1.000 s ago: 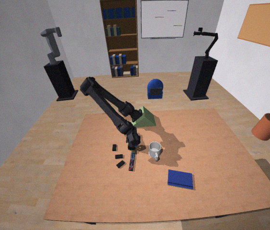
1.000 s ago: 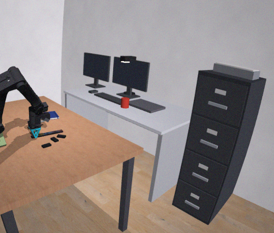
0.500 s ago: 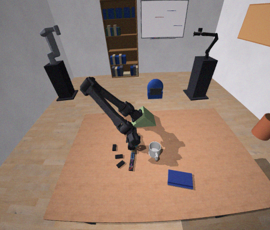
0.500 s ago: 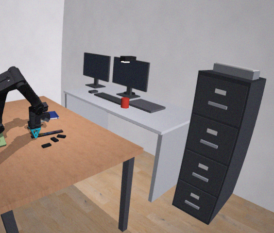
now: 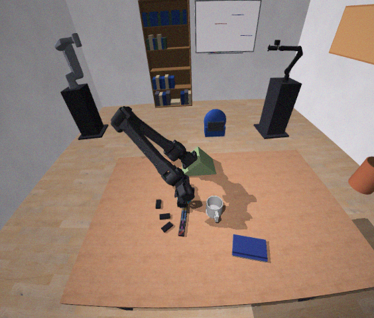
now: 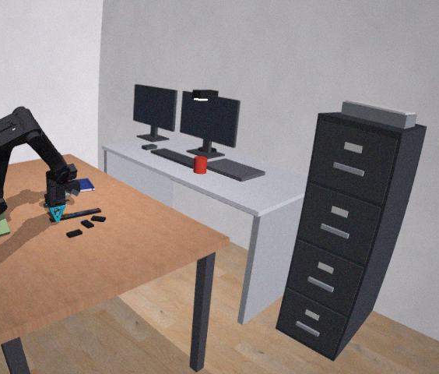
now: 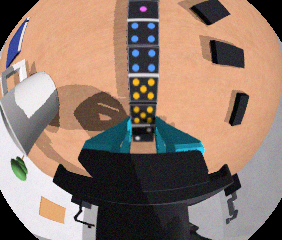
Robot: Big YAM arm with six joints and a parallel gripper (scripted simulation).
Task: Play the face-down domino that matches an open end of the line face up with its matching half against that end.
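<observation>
Now: hand right at the domino. Round my hand: blue book (290 mm ahead, 270 mm to the left).
</observation>
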